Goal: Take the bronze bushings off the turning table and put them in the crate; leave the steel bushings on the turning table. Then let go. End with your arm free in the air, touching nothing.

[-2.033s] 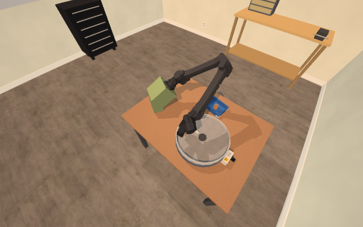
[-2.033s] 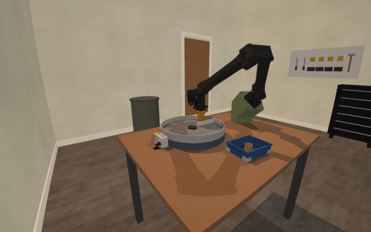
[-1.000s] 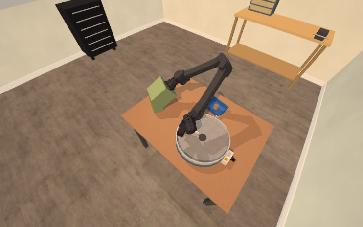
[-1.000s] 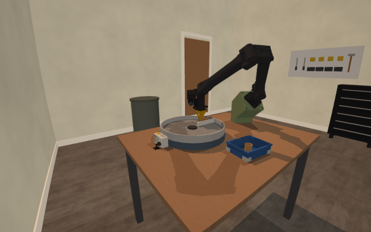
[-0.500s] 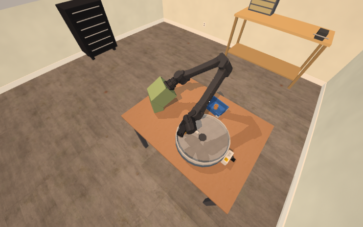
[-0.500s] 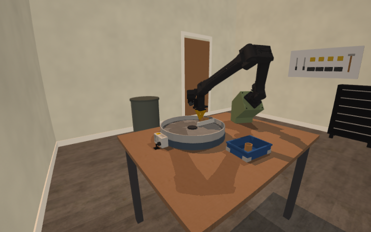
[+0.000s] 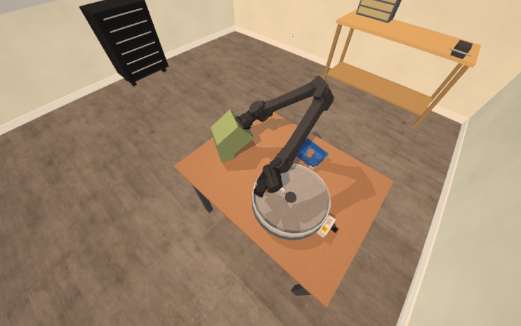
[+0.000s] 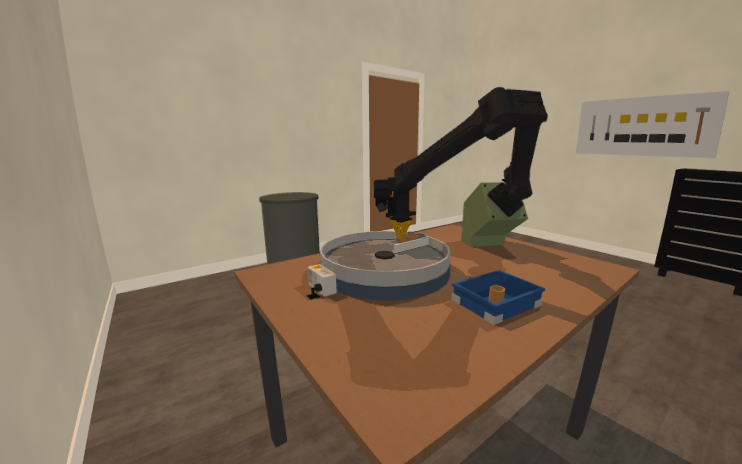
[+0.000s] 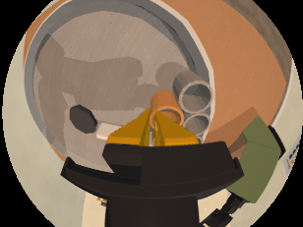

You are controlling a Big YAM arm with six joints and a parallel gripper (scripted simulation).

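The blue crate lies 420 mm to the left of my hand, 60 mm below it and 20 mm behind it. Also, from my hand: grey turning table: 110 mm ahead, 70 mm to the left, 30 mm below.
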